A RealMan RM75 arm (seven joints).
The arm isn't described. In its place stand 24 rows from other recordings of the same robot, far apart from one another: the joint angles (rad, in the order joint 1, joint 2, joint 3, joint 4, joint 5, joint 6, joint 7), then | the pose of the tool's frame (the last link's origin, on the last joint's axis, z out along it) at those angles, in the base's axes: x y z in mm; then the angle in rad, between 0 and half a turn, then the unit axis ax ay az.
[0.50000, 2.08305, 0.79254, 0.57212, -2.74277, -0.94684, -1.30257] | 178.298, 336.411, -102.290, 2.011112, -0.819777, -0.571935, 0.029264
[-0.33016, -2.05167, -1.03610, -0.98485, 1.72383, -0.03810, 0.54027] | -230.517, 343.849, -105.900, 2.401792, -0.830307, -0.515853, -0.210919
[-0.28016, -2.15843, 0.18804, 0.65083, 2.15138, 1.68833, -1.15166] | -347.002, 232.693, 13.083, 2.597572, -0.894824, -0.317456, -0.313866
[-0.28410, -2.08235, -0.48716, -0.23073, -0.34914, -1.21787, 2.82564] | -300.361, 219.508, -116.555, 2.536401, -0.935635, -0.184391, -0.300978
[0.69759, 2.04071, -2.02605, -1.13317, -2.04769, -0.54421, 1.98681] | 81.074, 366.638, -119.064, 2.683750, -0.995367, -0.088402, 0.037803
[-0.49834, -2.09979, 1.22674, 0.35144, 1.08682, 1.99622, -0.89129] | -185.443, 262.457, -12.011, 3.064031, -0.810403, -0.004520, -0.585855
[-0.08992, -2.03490, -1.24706, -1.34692, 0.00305, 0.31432, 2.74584] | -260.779, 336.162, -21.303, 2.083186, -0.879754, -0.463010, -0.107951
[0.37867, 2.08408, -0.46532, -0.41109, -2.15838, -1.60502, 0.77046] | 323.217, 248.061, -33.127, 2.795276, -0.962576, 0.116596, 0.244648
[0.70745, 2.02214, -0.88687, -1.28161, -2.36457, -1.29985, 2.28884] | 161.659, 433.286, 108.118, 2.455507, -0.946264, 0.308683, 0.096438
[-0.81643, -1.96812, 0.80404, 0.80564, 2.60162, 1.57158, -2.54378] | -235.715, 395.053, 43.670, 2.886134, -0.826933, -0.559344, 0.057582
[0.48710, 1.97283, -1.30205, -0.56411, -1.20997, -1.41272, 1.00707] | 225.402, 341.371, -3.382, 2.775731, -0.937738, 0.054757, 0.342999
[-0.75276, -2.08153, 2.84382, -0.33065, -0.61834, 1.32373, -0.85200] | -274.577, 374.496, -18.701, 2.488919, -0.940080, -0.191432, -0.282140
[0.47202, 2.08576, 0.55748, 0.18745, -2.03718, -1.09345, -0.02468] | 316.711, 334.666, -41.065, 1.864479, -0.922061, 0.244489, 0.300049
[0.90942, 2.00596, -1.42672, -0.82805, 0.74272, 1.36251, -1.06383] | 161.104, 400.756, -39.657, 2.991365, -0.974982, 0.122213, -0.185672
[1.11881, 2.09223, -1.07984, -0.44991, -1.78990, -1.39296, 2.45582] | 45.536, 393.887, -74.579, 2.883492, 0.858046, -0.483355, -0.173563
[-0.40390, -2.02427, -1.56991, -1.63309, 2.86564, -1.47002, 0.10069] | -206.561, 341.236, 38.922, 2.386086, -0.865531, -0.459709, 0.198805
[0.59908, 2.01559, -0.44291, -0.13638, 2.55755, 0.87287, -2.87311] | 375.213, 391.412, 91.153, 1.520566, -0.793530, 0.474879, 0.380527
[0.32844, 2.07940, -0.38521, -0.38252, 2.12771, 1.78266, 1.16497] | 311.747, 277.276, 119.127, 1.737098, -0.244671, -0.768952, -0.590635
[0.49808, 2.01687, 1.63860, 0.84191, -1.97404, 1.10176, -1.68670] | 252.001, 341.065, -61.063, 2.922535, -0.998918, 0.037768, -0.027154
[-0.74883, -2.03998, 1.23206, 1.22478, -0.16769, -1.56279, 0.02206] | -208.290, 398.263, 56.360, 2.401253, -0.772493, -0.597519, 0.215002
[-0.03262, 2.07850, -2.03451, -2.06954, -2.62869, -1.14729, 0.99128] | 115.159, 227.913, -34.328, 2.826126, -0.778394, -0.599426, -0.186522
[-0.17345, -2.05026, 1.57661, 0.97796, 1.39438, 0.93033, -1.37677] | -257.053, 305.129, -48.320, 2.651303, -0.955925, -0.210695, -0.204487
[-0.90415, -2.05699, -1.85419, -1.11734, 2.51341, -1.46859, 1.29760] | -106.994, 408.836, -7.875, 2.907721, -0.984731, 0.058328, 0.164019
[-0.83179, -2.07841, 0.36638, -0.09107, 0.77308, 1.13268, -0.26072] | -243.863, 430.157, 7.918, 1.834404, -0.800473, -0.320037, -0.506774
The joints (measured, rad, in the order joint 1, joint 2, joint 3, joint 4, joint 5, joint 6, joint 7), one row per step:
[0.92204, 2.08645, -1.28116, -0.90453, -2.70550, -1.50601, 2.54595]
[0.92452, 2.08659, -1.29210, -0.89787, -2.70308, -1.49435, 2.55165]
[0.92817, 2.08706, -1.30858, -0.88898, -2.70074, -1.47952, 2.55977]
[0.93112, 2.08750, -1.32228, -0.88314, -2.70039, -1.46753, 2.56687]
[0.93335, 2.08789, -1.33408, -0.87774, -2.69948, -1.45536, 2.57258]
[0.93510, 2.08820, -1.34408, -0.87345, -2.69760, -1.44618, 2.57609]
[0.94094, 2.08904, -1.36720, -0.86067, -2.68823, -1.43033, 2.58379]
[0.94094, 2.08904, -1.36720, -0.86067, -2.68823, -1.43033, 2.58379]
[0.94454, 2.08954, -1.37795, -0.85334, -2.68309, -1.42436, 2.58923]
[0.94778, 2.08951, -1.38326, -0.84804, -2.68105, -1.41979, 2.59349]
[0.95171, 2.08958, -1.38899, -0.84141, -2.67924, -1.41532, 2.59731]
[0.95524, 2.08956, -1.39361, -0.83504, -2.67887, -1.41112, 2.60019]
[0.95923, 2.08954, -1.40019, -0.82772, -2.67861, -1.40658, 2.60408]
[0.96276, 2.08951, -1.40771, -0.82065, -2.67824, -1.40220, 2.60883]
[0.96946, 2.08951, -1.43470, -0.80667, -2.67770, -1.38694, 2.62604]
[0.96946, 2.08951, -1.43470, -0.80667, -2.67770, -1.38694, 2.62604]
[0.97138, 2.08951, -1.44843, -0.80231, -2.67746, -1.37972, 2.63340]
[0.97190, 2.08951, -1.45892, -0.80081, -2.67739, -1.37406, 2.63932]
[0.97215, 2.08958, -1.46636, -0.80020, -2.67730, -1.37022, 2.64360]
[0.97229, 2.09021, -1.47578, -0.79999, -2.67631, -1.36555, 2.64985]
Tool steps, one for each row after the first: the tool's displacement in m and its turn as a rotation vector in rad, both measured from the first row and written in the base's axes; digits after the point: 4 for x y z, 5 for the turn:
[-0.0003, 0.0006, -0.0020, 0.00274, -0.00328, 0.00337]
[-0.0008, 0.0011, -0.0049, 0.00511, -0.00975, 0.00845]
[-0.0013, 0.0017, -0.0070, 0.00812, -0.01630, 0.01369]
[-0.0017, 0.0024, -0.0090, 0.01168, -0.02093, 0.01888]
[-0.0021, 0.0027, -0.0106, 0.01302, -0.02412, 0.02373]
[-0.0033, 0.0025, -0.0151, 0.00922, -0.02880, 0.03085]
[-0.0033, 0.0025, -0.0151, 0.00922, -0.02880, 0.03085]
[-0.0039, 0.0021, -0.0174, 0.00653, -0.03080, 0.03135]
[-0.0043, 0.0023, -0.0185, 0.00694, -0.03231, 0.03126]
[-0.0047, 0.0024, -0.0198, 0.00625, -0.03474, 0.03131]
[-0.0048, 0.0026, -0.0207, 0.00592, -0.03795, 0.03157]
[-0.0049, 0.0027, -0.0220, 0.00508, -0.04275, 0.03185]
[-0.0047, 0.0027, -0.0232, 0.00426, -0.04804, 0.03154]
[-0.0044, 0.0027, -0.0267, 0.00631, -0.06451, 0.03406]
[-0.0044, 0.0027, -0.0267, 0.00631, -0.06451, 0.03406]
[-0.0043, 0.0026, -0.0282, 0.00743, -0.07234, 0.03715]
[-0.0042, 0.0026, -0.0292, 0.00934, -0.07771, 0.04002]
[-0.0042, 0.0026, -0.0299, 0.01072, -0.08131, 0.04218]
[-0.0045, 0.0023, -0.0311, 0.01237, -0.08449, 0.04421]

